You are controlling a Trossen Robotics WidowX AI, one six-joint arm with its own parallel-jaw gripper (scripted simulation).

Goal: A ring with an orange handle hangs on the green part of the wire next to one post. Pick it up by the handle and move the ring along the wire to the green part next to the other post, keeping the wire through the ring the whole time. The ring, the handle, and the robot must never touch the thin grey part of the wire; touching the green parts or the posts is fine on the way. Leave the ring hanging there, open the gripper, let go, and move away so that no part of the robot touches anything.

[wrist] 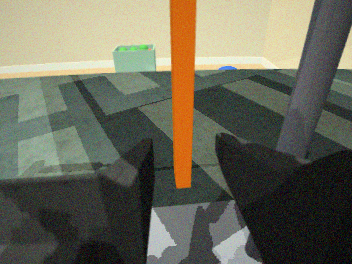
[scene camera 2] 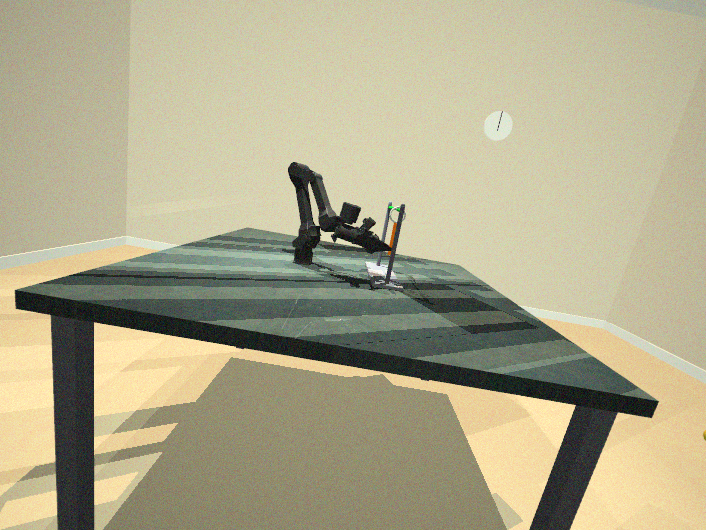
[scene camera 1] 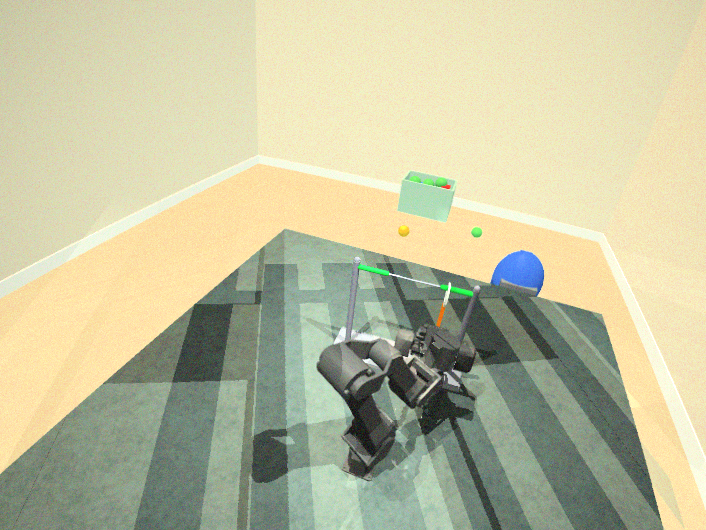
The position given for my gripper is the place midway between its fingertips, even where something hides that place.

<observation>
I see my gripper [scene camera 1: 436, 333].
My gripper is seen too in the wrist view [wrist: 184, 144] and in scene camera 2 [scene camera 2: 391, 248].
</observation>
